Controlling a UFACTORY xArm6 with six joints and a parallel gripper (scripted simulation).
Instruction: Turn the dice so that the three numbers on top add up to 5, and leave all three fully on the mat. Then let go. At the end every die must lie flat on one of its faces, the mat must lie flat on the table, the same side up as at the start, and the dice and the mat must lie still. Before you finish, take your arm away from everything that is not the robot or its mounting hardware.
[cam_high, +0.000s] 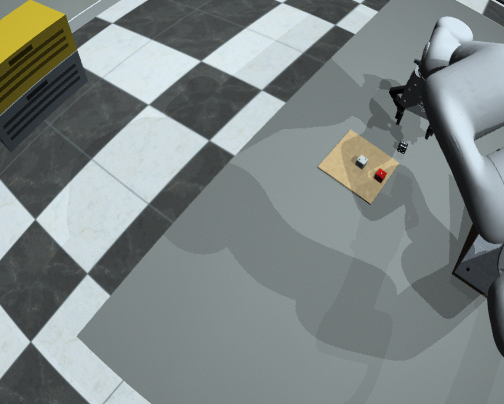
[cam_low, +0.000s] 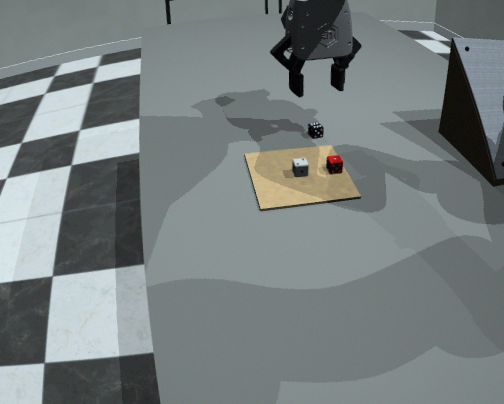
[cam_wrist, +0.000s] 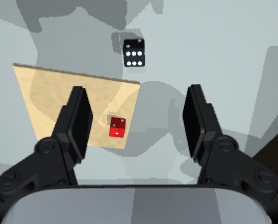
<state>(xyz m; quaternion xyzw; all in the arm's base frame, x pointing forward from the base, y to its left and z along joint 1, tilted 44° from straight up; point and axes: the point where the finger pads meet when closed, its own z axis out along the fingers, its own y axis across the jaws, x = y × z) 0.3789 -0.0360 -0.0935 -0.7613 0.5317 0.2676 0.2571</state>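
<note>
The black die is 90 mm below my hand. Round my hand: red die: 120 mm to the left, 80 mm below; white die: 50 mm ahead, 120 mm to the left, 80 mm below; tan mat: 50 mm ahead, 120 mm to the left, 90 mm below.
</note>
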